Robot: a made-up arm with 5 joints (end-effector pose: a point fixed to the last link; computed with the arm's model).
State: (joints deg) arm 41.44 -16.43 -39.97 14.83 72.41
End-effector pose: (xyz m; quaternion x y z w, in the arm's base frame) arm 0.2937 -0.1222 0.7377 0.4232 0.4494 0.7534 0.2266
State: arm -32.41 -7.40 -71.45 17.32 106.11
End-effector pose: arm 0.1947 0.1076 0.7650 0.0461 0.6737 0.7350 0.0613
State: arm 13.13 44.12 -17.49 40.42 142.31
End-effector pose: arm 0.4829 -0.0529 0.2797 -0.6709 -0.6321 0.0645 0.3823
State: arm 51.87 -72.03 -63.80 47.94 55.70
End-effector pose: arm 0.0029 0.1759 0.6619 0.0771 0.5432 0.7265 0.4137
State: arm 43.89 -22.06 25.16 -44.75 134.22
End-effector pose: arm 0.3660 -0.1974 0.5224 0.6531 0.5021 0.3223 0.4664
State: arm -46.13 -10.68 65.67 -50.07 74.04
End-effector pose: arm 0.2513 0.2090 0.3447 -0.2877 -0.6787 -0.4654 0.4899
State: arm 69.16 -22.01 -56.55 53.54 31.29
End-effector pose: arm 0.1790 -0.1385 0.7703 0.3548 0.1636 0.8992 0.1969
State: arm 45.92 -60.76 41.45 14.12 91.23
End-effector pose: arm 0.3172 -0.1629 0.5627 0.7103 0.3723 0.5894 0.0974
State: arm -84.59 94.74 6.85 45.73 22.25
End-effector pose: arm 0.0871 0.0828 0.0602 -0.8932 -0.3122 0.2835 0.1561
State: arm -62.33 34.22 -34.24 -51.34 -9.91
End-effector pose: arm 0.2691 0.3194 0.5234 0.2425 -0.0734 -0.4640 0.8488
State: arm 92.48 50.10 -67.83 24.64 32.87
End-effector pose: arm 0.1120 -0.4595 0.5260 0.4706 -0.1466 0.8313 0.2570
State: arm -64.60 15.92 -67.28 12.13 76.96
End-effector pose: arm 0.1826 0.2688 0.7061 0.0858 -0.6390 -0.6245 0.4407
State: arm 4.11 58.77 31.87 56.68 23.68
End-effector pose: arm 0.2451 -0.0017 0.1230 -0.8564 0.3941 0.0992 0.3184
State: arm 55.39 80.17 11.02 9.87 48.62
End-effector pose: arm 0.2465 -0.1598 0.0857 -0.7359 0.4276 -0.3547 0.3871
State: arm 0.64 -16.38 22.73 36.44 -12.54
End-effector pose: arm 0.4577 -0.0137 0.4538 -0.4840 0.2498 -0.6996 0.4625
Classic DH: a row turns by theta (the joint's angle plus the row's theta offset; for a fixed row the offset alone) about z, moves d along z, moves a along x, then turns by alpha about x. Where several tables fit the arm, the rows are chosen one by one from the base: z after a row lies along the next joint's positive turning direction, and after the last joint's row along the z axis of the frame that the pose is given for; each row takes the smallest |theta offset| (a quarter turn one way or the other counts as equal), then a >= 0, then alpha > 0; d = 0 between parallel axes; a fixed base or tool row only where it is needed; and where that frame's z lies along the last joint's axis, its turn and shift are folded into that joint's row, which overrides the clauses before.
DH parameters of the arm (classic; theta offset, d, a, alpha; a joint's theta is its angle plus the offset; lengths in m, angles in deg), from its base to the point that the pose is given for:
base (fixed): -8.95 0 0.1029 180
joint 1: -8.95 -0.3831 0.0686 90
joint 2: -72.95 0 0.1101 0
joint 3: 73.91 0 0.2141 0
joint 4: 89.04 0.0239 -0.0159 -90
joint 5: -70.71 -0.0527 -0.0205 112.92
tool (fixed): 156.19 0.025 0 0

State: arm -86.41 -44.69 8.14 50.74 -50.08
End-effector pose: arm 0.1233 0.2415 0.6144 -0.3485 0.2067 -0.1968 0.8928
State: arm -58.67 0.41 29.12 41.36 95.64
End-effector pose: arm 0.2276 0.2936 0.3286 -0.4424 -0.7429 0.1337 0.4843
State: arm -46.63 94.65 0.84 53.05 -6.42
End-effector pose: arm 0.1747 0.0745 0.0605 -0.9852 0.1179 0.0421 0.1168
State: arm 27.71 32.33 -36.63 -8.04 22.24
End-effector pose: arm 0.4818 -0.1888 0.5262 -0.3058 -0.1677 -0.9144 0.2054
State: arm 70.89 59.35 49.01 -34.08 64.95
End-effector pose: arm 0.1959 -0.1515 0.1573 -0.7661 0.2967 -0.5020 0.2703
